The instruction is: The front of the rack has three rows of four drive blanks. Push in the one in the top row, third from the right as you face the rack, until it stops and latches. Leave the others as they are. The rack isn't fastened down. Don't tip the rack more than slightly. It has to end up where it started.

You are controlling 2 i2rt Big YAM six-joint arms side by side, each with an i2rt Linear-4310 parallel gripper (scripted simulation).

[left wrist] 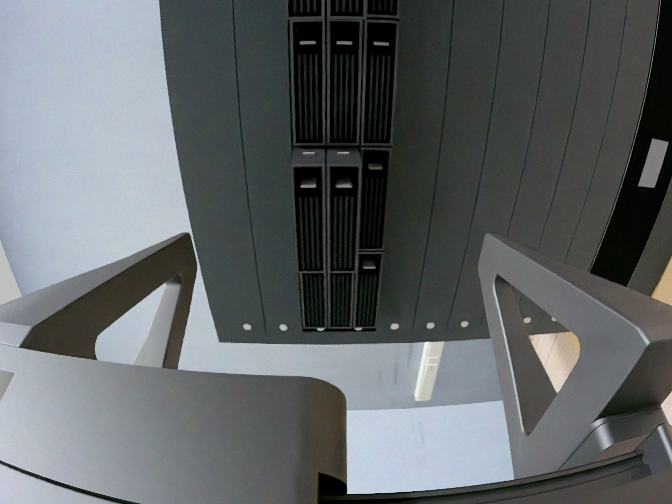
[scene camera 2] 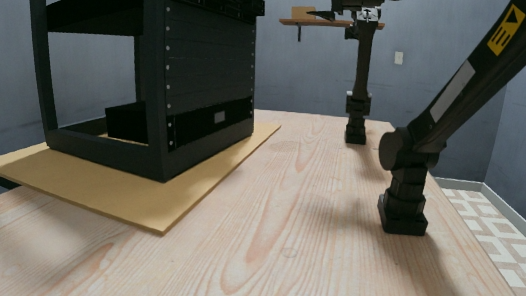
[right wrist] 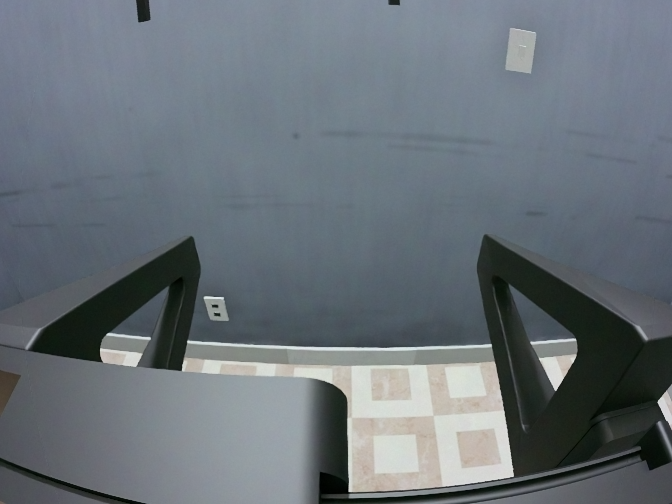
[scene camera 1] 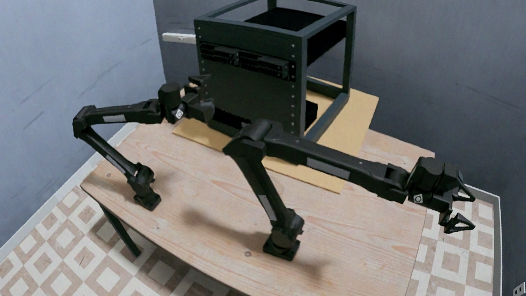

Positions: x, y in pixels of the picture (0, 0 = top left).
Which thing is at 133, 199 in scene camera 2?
A tan board.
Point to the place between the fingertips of my right gripper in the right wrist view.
At 338, 251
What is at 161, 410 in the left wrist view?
My left gripper.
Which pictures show the dark rack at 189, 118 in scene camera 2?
The left wrist view, scene camera 2 and scene camera 1 only.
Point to a tan board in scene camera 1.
347, 132
